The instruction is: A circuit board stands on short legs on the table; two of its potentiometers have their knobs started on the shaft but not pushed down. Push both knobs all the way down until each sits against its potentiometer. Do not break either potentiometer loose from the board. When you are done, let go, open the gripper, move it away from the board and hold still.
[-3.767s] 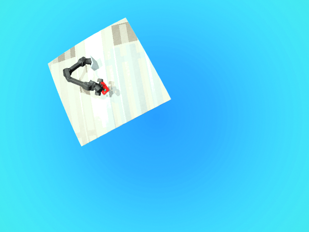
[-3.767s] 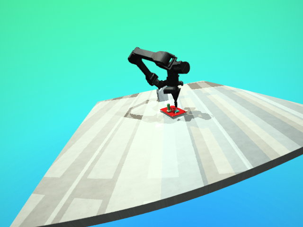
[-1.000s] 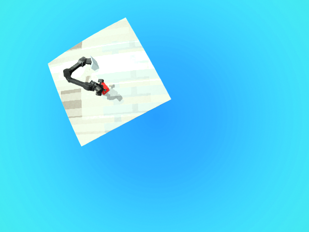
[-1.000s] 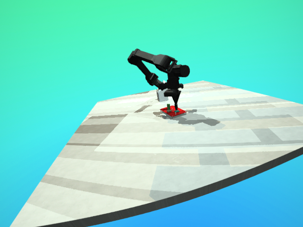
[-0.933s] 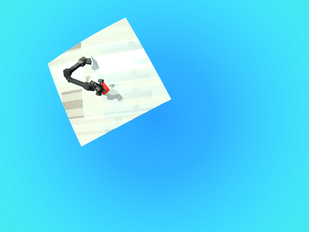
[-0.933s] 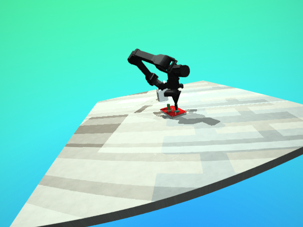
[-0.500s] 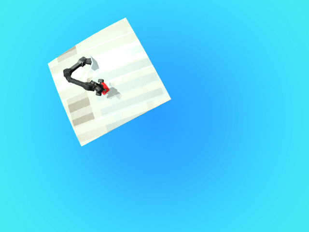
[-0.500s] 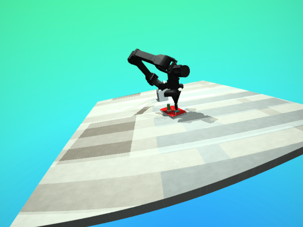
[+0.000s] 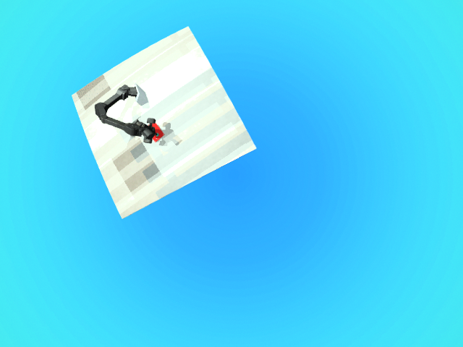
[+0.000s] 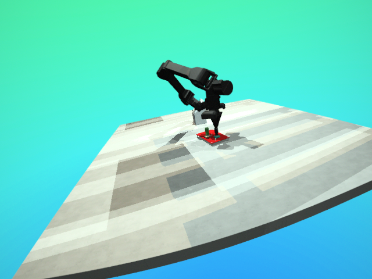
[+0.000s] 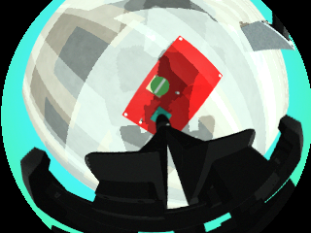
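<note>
My gripper tip is 10 mm above the black knob. Round my gripper tip: green knob (20 mm behind, 40 mm to the right, 10 mm below).
</note>
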